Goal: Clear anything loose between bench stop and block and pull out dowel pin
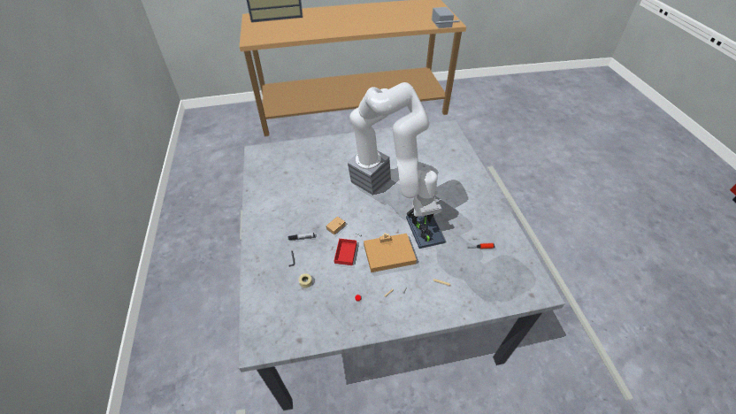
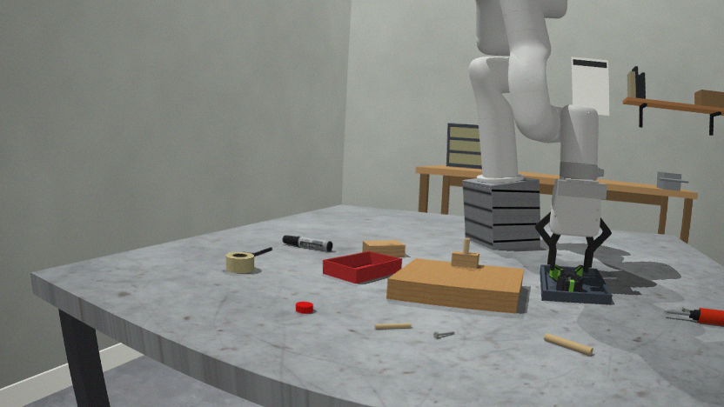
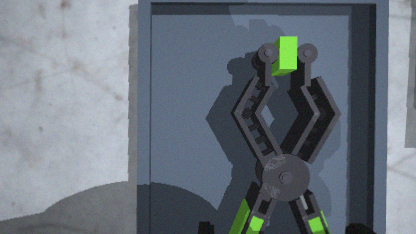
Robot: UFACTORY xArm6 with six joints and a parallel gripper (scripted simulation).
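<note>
The dark tray lies 30 mm ahead of my hand, 10 mm to the left of it and 30 mm below it. Also, from my hand: bench board 150 mm ahead, 170 mm to the right, 20 mm below; then dowel pin 100 mm ahead, 180 mm to the right, 20 mm above; then wooden block 100 mm ahead, 180 mm to the right.
</note>
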